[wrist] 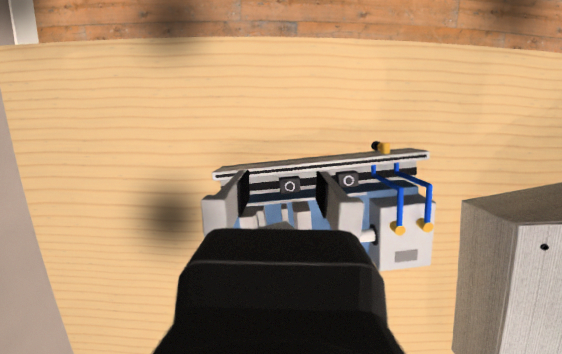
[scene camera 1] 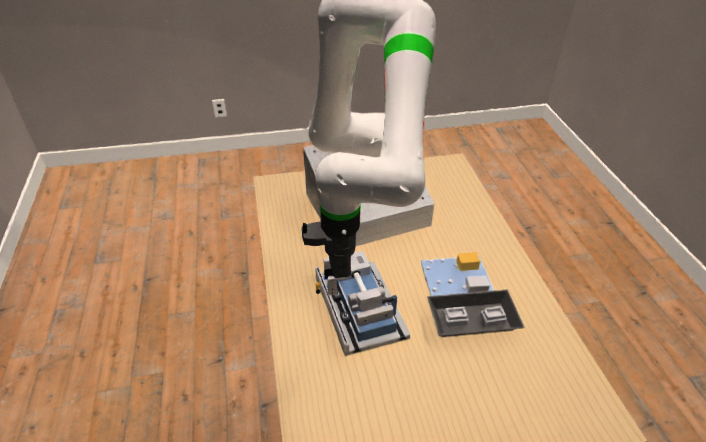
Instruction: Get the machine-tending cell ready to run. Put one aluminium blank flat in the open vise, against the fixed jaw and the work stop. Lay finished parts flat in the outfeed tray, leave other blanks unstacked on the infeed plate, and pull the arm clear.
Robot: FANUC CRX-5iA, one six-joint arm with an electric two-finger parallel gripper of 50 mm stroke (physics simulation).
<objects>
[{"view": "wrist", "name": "gripper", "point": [282, 184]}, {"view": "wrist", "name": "grey actuator box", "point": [382, 211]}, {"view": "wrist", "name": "slotted rail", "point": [358, 160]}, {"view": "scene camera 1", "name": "gripper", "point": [330, 285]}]
</objects>
